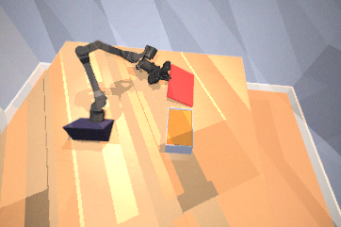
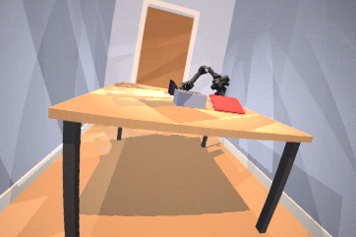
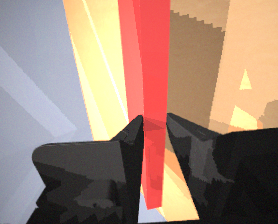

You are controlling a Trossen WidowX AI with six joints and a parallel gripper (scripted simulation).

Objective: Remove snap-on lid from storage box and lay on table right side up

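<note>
My gripper tip is now 7 cm short of the lid and 4 cm above it. Also, from my gripper tip: storage box (8 cm ahead, 31 cm to the right, 4 cm below).
</note>
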